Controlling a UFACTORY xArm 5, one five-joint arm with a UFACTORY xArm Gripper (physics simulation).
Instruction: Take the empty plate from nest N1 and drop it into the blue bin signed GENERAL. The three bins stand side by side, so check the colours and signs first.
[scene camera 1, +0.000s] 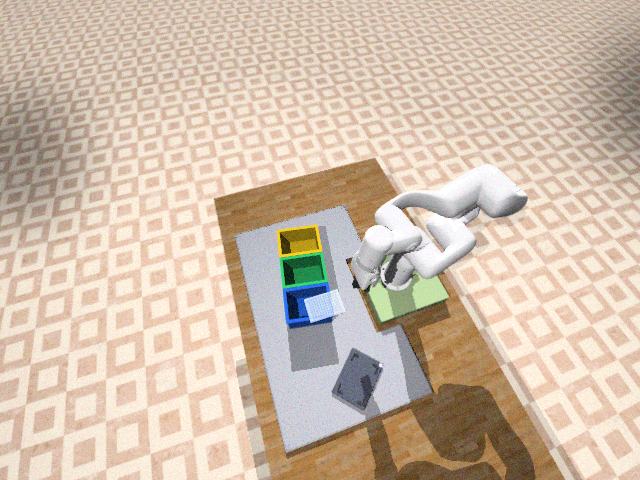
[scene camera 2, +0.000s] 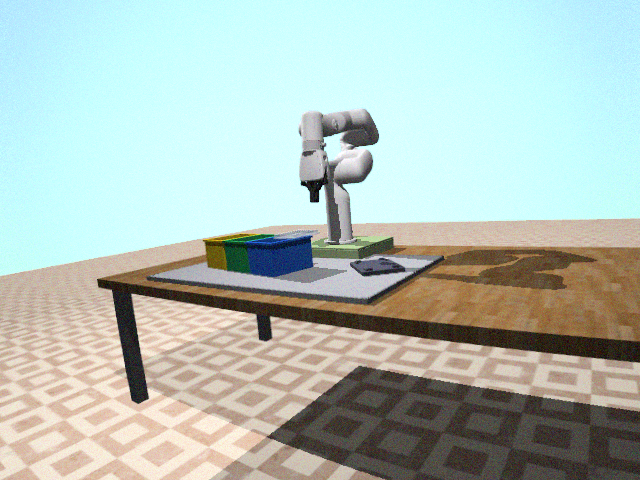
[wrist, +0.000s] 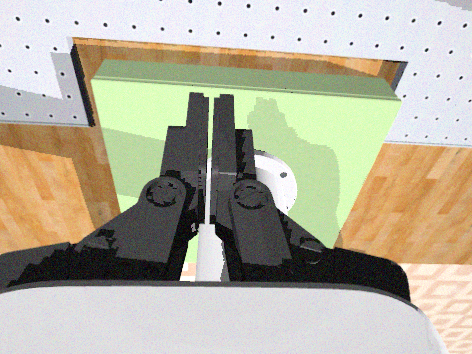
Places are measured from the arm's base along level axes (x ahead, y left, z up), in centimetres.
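Pixels of known places: gripper, fingertip midpoint: (scene camera 1: 356, 285) (scene camera 2: 314, 202) (wrist: 210, 123); arm's base, link origin: (scene camera 1: 395, 276) (scene camera 2: 340, 241).
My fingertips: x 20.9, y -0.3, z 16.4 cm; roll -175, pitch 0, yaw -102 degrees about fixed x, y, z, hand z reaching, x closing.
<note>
Ahead of a thing's pixels: the offset from my fingertips to its top centre. Level surfaces: height alone.
The pale see-through plate @(dz -8.4, dx +11.2, dy -2.1 cm) (scene camera 1: 324, 305) (scene camera 2: 295, 234) lies tilted across the rim of the blue bin (scene camera 1: 296, 324) (scene camera 2: 281, 257); part of it sticks out over the side facing the arm's base. No sign can be read on the bins. A dark grey nest @(dz -18.0, dx +13.0, dy +23.4 cm) (scene camera 1: 357, 379) (scene camera 2: 377, 266) lies on the board and holds no plate; its label cannot be read. My gripper (scene camera 2: 314, 200) (wrist: 210, 123) is shut with nothing between the fingers. It hangs high, beside the bins on the base side, above the edge of the green base block. In scene camera 1 its fingers are largely hidden.
The green bin (scene camera 1: 303, 270) (scene camera 2: 237, 257) stands against the blue one, and the yellow bin (scene camera 1: 299, 241) (scene camera 2: 215, 254) stands beyond it. The light green base block (scene camera 1: 408, 304) (scene camera 2: 374, 246) (wrist: 145, 107) carries the arm. The bins and nest stand on a perforated board @(dz -19.8 cm) (scene camera 1: 268, 382) (scene camera 2: 330, 290) (wrist: 240, 22).
</note>
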